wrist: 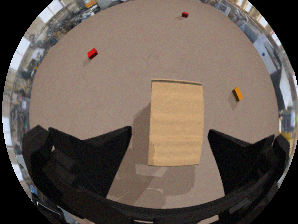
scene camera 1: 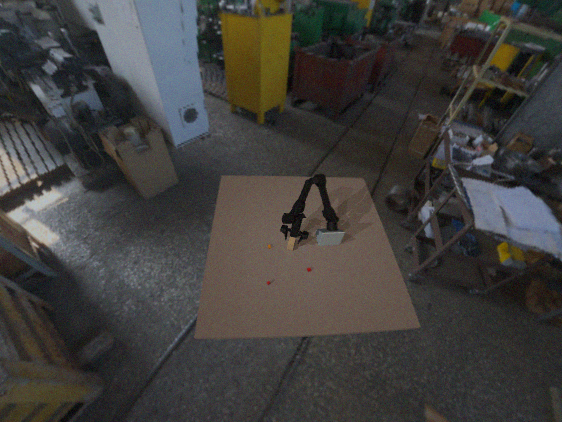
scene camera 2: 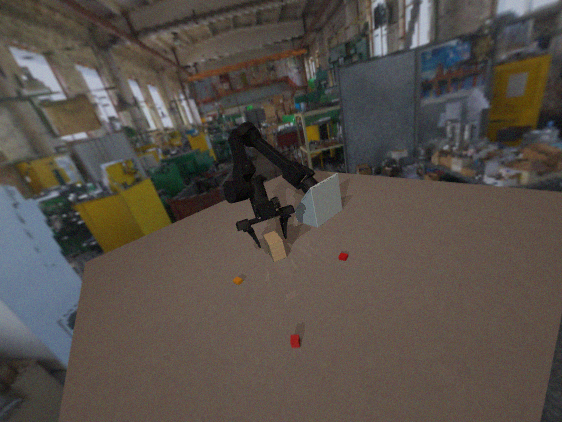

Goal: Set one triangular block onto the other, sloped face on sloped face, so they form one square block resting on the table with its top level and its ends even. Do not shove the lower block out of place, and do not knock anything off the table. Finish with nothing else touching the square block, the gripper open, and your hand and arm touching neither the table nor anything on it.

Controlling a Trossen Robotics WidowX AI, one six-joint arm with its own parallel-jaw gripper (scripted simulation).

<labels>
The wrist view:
gripper: 172, 132
tan wooden block: 177, 124
</labels>
